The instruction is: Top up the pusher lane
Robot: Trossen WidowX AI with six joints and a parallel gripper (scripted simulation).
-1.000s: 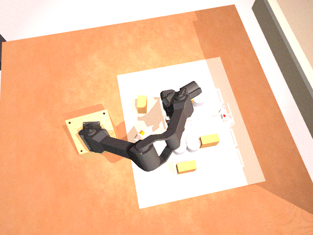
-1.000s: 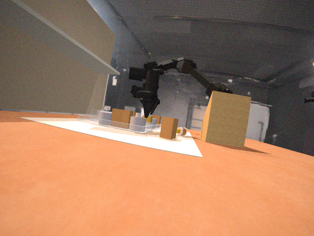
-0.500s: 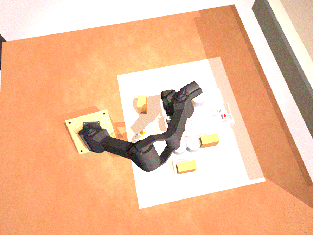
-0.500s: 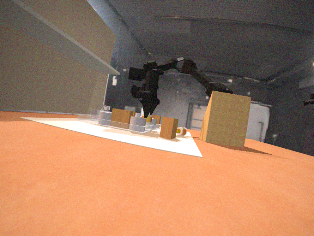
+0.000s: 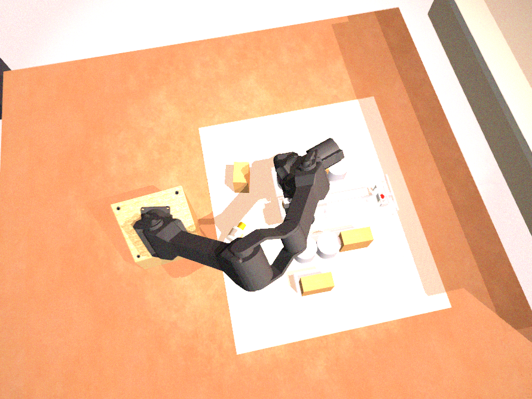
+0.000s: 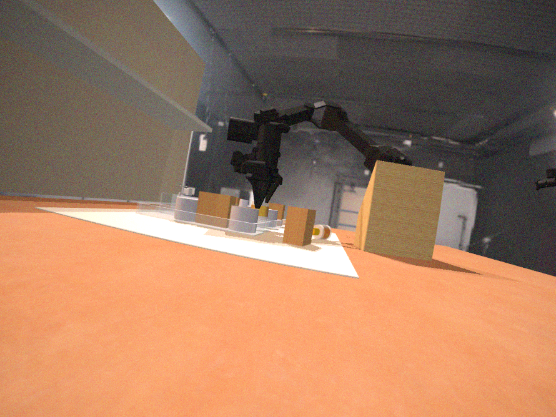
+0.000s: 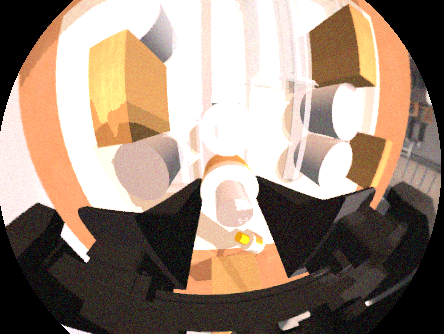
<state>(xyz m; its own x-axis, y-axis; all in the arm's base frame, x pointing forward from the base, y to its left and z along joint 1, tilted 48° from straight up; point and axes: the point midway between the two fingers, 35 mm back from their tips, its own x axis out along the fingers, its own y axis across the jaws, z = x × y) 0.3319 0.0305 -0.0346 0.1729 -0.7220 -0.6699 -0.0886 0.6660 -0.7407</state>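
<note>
Now: gripper tip 120 mm past the orange-brown block, 90 mm to the right of it and 20 mm above it. From my gripper tip the other things lie so: red dot (230 mm ahead, 20 mm to the right, 20 mm above); clear sprung lane (150 mm ahead, 30 mm below, 10 mm to the right).
</note>
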